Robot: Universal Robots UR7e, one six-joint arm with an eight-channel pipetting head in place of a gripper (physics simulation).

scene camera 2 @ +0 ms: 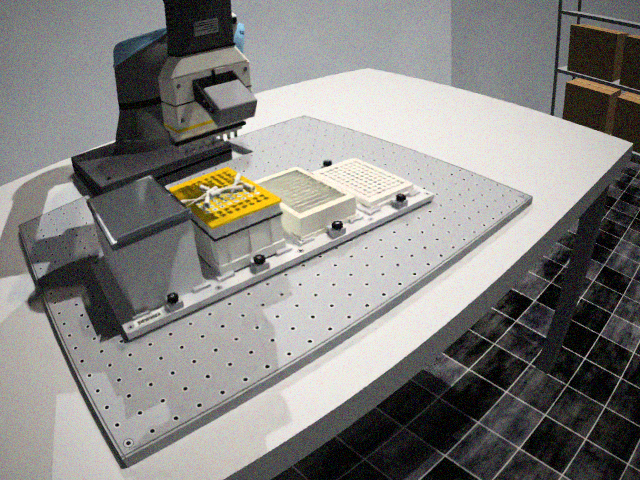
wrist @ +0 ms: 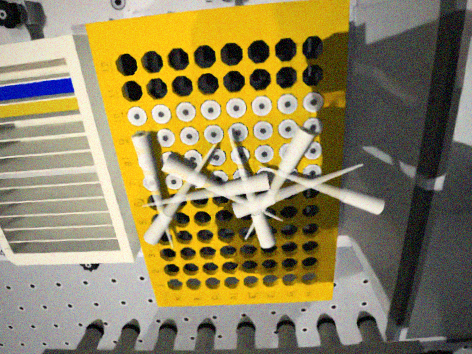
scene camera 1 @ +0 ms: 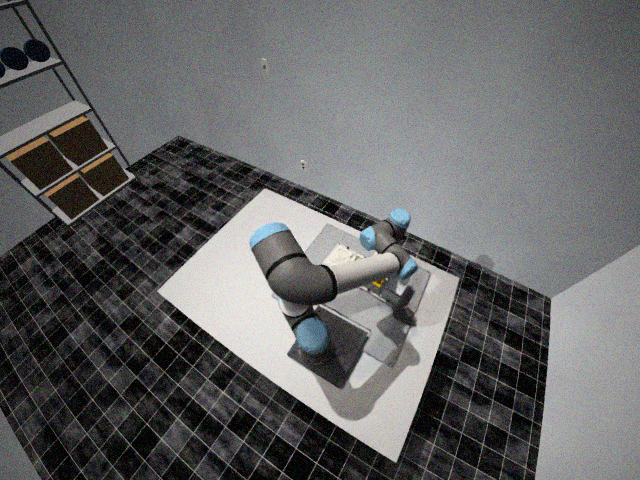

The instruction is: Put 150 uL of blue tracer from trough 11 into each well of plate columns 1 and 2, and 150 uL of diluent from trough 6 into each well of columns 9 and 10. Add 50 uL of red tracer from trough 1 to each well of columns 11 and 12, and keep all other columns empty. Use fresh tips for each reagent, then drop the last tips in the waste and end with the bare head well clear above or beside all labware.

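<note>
My pipetting head (scene camera 2: 227, 135) (wrist: 226, 325) is bare; its nozzles carry no tips. It hangs above and behind the yellow tip rack (scene camera 2: 214, 224) (wrist: 215, 25). Rack columns 7 to 10 show seated white tips, partly covered; columns 11, 12 and the low-numbered ones show dark holes. Several loose tips (scene camera 2: 210, 195) (wrist: 250, 200) lie crossed on the rack, one jutting past its edge toward the waste bin (scene camera 2: 149, 273) (wrist: 375, 125). The trough block (scene camera 2: 320, 221) (wrist: 127, 240) shows a blue and a yellow strip in the wrist view. The pale well plate (scene camera 2: 382, 198) stands beyond it; well contents are too small to tell.
The labware stands in a row on a white rail (scene camera 2: 227, 287) with black knobs, on a perforated board (scene camera 2: 330, 304). The tall grey bin is next to the tip rack. The arm (scene camera 1: 305, 279) reaches over the table (scene camera 1: 217, 258). A shelf unit (scene camera 1: 72, 109) stands by the wall.
</note>
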